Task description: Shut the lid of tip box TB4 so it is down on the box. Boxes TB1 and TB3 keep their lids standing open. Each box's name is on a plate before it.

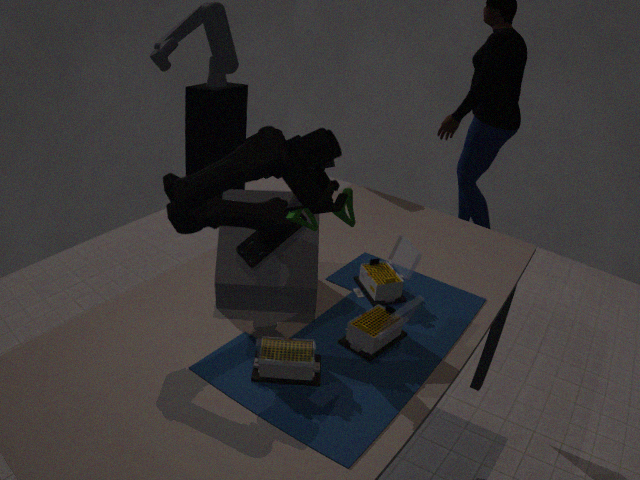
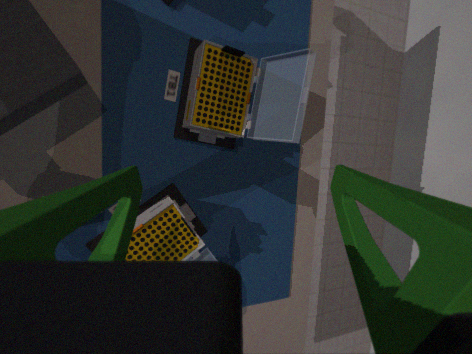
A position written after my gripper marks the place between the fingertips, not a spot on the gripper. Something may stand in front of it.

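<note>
I can see my gripper (image 1: 334, 227), and image 2 shows me the gripper (image 2: 236, 176) too. There is a clear lid (image 2: 283, 84) to be seen, and in image 1 I find a clear lid (image 1: 285, 353).
</note>
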